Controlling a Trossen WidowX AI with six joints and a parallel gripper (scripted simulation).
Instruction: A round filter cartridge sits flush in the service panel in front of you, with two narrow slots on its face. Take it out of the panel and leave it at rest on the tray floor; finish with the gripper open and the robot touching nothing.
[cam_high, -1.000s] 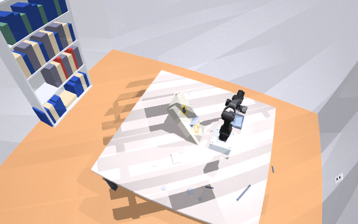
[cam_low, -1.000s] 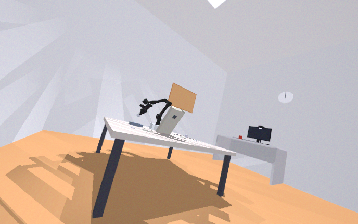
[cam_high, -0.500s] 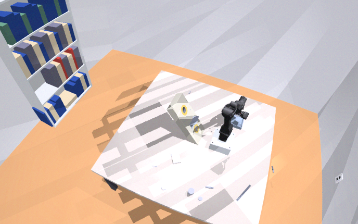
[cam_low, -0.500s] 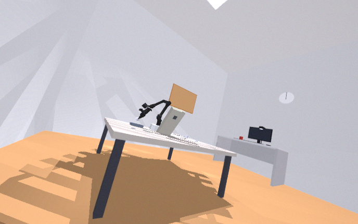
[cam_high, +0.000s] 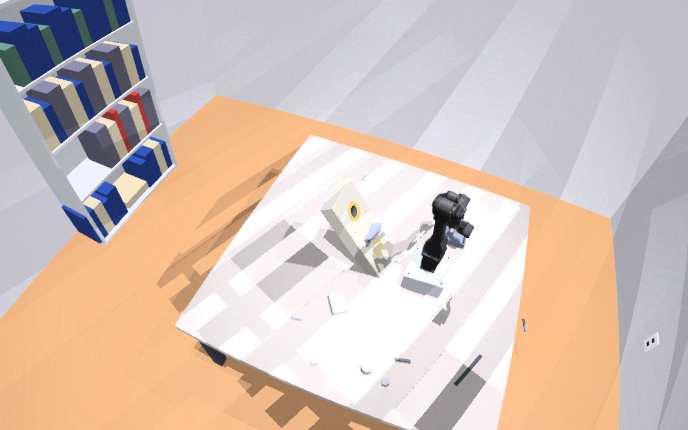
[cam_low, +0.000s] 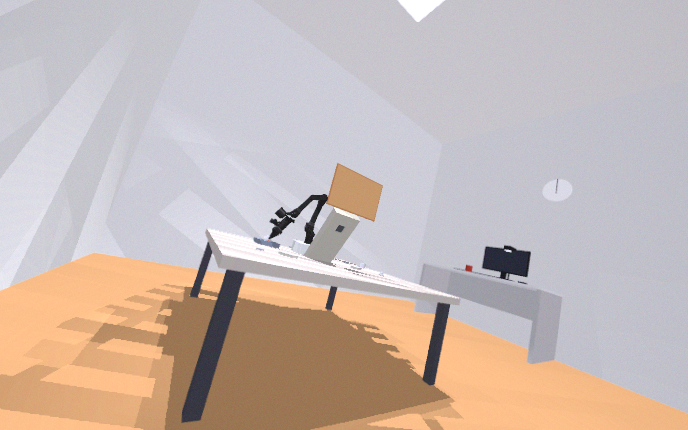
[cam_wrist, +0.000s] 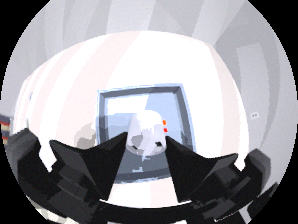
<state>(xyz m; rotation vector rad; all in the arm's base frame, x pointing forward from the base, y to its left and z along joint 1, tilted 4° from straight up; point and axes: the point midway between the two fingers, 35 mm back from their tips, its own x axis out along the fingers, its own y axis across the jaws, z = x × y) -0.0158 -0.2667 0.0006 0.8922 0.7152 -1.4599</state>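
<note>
Right now my gripper tip is right at the round filter cartridge. The rest, counted from my gripper tip: blue-grey tray 40 mm below, 10 mm to the right; service panel 330 mm to the left, 330 mm ahead, 120 mm above.
</note>
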